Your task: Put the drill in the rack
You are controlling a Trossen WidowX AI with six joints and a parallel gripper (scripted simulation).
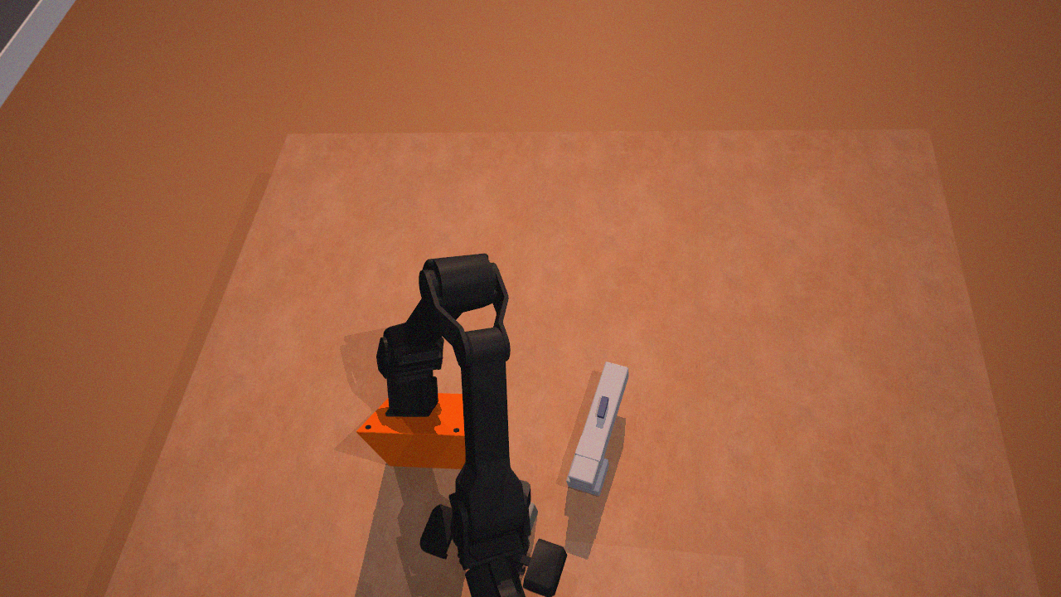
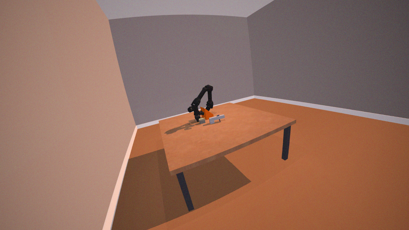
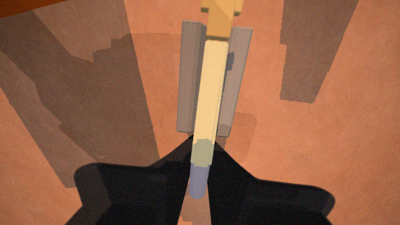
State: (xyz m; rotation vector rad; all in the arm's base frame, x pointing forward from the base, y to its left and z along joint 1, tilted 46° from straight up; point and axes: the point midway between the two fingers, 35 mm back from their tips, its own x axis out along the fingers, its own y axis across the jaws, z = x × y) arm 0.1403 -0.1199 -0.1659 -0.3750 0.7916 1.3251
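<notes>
Now: gripper tip 50 mm to the right of the grooved block and 20 mm short of it. From my gripper tip the other things lie so: blue-grey key 210 mm to the left, 150 mm ahead, 30 mm above; pale grey fixture 190 mm to the left, 140 mm ahead, 20 mm above.
</notes>
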